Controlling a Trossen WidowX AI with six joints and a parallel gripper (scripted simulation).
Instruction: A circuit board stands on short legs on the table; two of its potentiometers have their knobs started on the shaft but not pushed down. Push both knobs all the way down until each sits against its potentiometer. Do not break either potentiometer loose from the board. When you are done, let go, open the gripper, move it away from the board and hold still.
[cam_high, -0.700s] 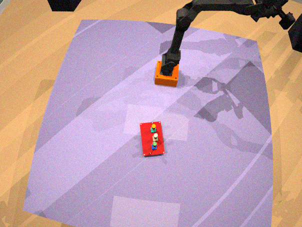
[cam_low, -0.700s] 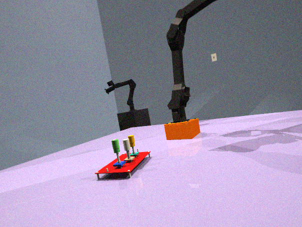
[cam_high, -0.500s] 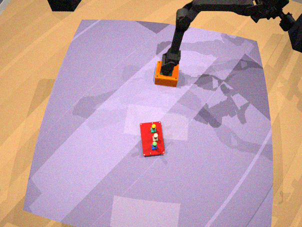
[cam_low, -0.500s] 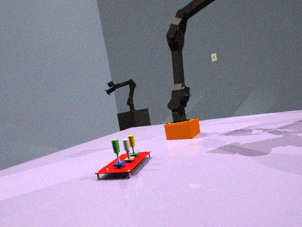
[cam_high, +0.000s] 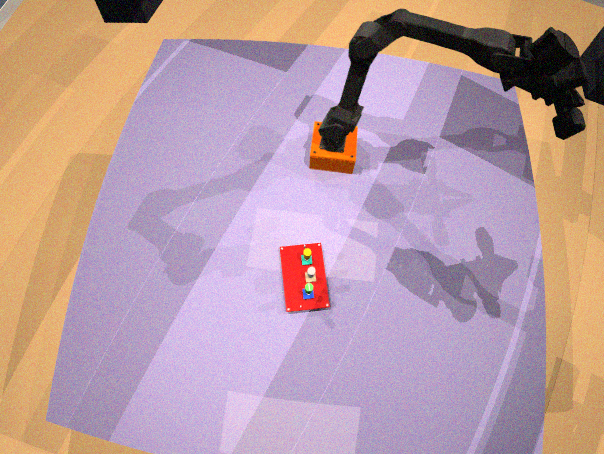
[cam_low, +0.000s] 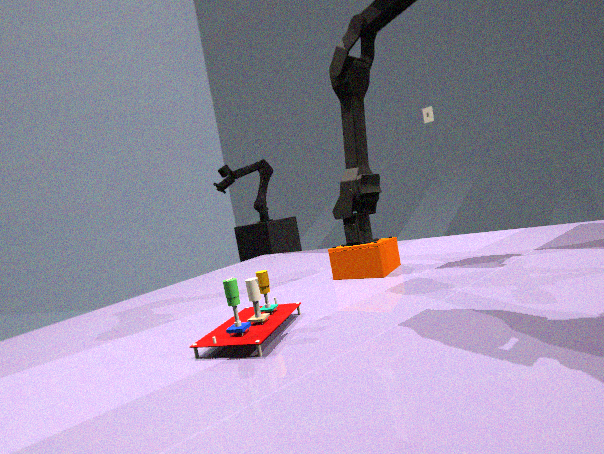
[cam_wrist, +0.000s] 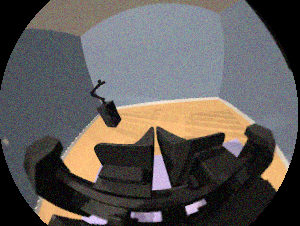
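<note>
My gripper tip is now 510 mm to the left of the yellow knob, 390 mm above it and 300 mm short of it.
</note>
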